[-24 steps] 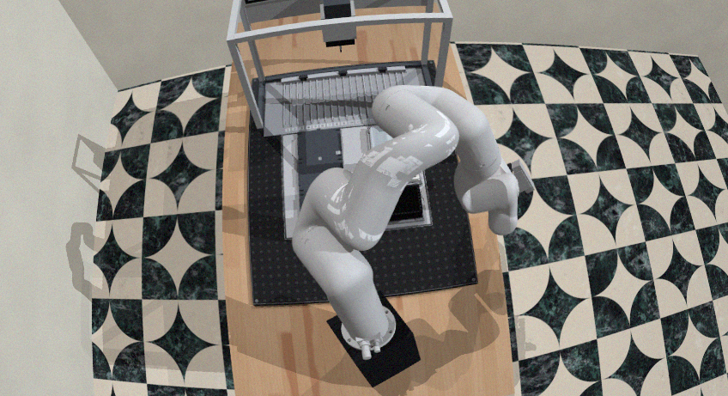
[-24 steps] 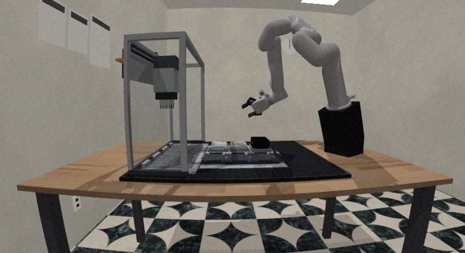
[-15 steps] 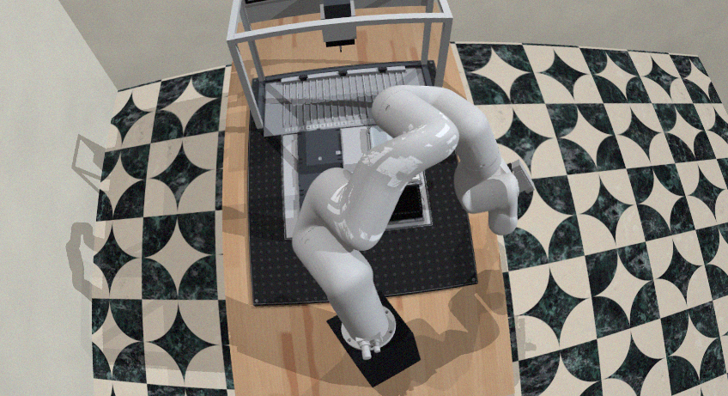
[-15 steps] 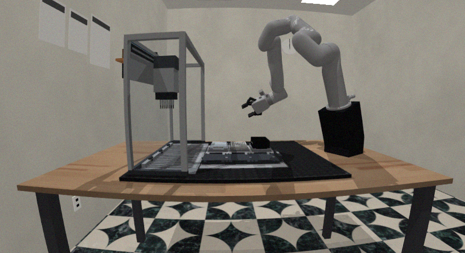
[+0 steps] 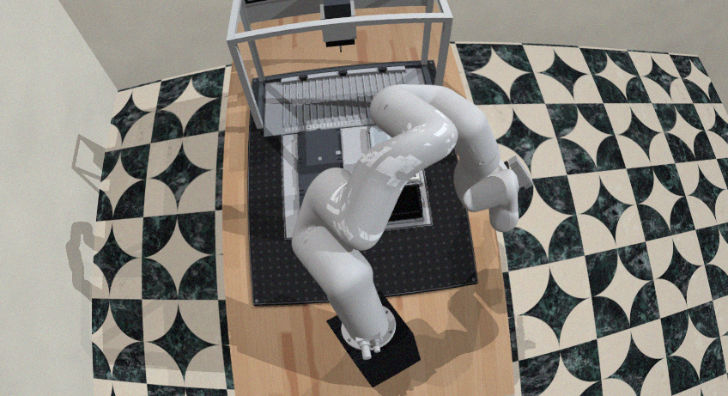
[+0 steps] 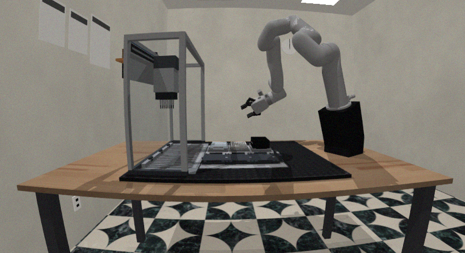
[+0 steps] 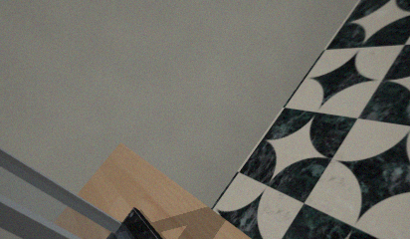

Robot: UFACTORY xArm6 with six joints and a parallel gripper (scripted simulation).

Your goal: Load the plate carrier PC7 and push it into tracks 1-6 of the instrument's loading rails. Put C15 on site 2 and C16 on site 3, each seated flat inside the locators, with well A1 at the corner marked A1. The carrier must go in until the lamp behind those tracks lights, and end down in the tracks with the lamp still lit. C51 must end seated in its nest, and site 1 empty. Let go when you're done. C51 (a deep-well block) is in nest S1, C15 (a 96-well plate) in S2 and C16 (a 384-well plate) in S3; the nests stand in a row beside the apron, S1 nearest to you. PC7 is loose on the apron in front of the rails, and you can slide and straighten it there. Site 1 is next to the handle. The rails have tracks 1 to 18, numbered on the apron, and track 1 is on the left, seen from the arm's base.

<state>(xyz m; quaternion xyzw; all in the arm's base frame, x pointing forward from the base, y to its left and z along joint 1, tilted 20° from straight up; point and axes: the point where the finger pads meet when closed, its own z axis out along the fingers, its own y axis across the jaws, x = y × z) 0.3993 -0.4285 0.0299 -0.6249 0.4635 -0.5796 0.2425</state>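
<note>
The nest S3 lies 260 mm to the left of my hand, 180 mm below it and 180 mm ahead of it. From my hand the other things lie so: grey apron: 390 mm to the left, 180 mm below, 80 mm ahead; then nest S2: 260 mm to the left, 180 mm below, 80 mm ahead; then 96-well plate C15: 260 mm to the left, 170 mm below, 80 mm ahead.
</note>
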